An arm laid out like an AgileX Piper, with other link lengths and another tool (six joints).
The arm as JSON. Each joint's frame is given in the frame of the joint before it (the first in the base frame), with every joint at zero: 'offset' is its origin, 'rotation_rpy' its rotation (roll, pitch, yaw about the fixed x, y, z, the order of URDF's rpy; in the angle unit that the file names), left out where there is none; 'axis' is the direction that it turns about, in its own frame. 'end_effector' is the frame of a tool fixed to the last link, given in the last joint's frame.
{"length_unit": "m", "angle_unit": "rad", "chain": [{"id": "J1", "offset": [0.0, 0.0, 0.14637], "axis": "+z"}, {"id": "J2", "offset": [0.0, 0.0, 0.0], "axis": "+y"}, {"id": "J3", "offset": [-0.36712, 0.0, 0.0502], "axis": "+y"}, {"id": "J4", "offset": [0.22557, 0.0, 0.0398], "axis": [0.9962, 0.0, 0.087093]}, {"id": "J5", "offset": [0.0, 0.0, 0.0], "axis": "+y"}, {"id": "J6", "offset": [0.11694, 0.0, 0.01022], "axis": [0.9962, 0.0, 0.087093]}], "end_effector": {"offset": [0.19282, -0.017, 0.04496], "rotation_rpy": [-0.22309, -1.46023, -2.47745]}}
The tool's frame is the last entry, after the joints.
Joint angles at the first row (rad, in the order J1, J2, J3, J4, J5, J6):
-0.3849 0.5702 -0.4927 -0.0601 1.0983 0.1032
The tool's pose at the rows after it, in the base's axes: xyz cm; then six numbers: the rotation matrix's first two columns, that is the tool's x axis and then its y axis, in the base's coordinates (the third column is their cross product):
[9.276, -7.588, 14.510, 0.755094, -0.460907, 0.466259, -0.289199, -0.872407, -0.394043]
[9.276, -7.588, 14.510, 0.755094, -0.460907, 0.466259, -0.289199, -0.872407, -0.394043]
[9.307, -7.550, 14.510, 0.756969, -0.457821, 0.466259, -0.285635, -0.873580, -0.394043]
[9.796, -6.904, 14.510, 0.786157, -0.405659, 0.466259, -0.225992, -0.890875, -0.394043]
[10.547, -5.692, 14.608, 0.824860, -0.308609, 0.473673, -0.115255, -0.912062, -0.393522]
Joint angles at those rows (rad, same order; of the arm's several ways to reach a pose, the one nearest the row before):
-0.3848 0.5701 -0.4927 -0.0590 1.0983 0.1032
-0.3848 0.5701 -0.4927 -0.0590 1.0983 0.1032
-0.3808 0.5701 -0.4927 -0.0590 1.0983 0.1032
-0.3133 0.5702 -0.4927 -0.0589 1.0983 0.1031
-0.1940 0.5616 -0.4927 -0.0590 1.0983 0.1033

